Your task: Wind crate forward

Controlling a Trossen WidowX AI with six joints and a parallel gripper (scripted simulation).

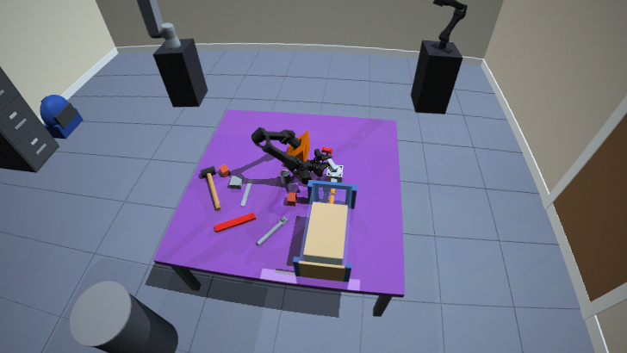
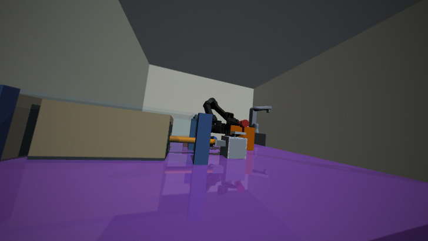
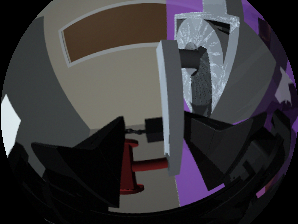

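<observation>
Now: gripper tip 40 mm past the red knob, 30 mm to the left of it and 20 mm below it. From my gripper tip the other things lie so: grey bar: 500 mm to the right, 170 mm ahead, 130 mm below; then grey winch: 100 mm below, 30 mm ahead, 10 mm to the left; then winch handle: 10 mm to the right, 10 mm below, 10 mm behind.
</observation>
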